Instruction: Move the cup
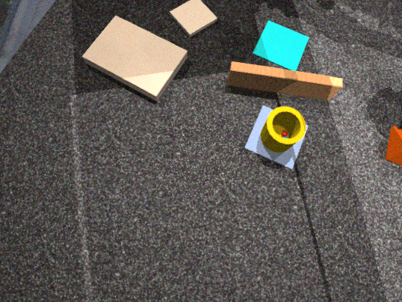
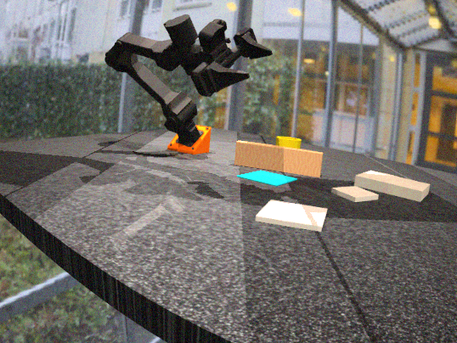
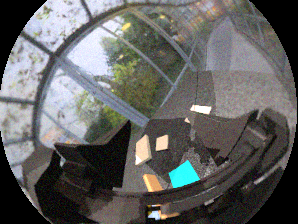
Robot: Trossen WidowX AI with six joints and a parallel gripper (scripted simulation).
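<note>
My gripper tip is 320 mm to the right of the yellow cup, 210 mm above it and 110 mm past it. Also, from my gripper tip: long wooden bar (220 mm to the left, 220 mm below, 70 mm behind); small beige block (240 mm below, 170 mm ahead, 150 mm to the left); pale blue pad (320 mm to the left, 250 mm below, 110 mm behind).
</note>
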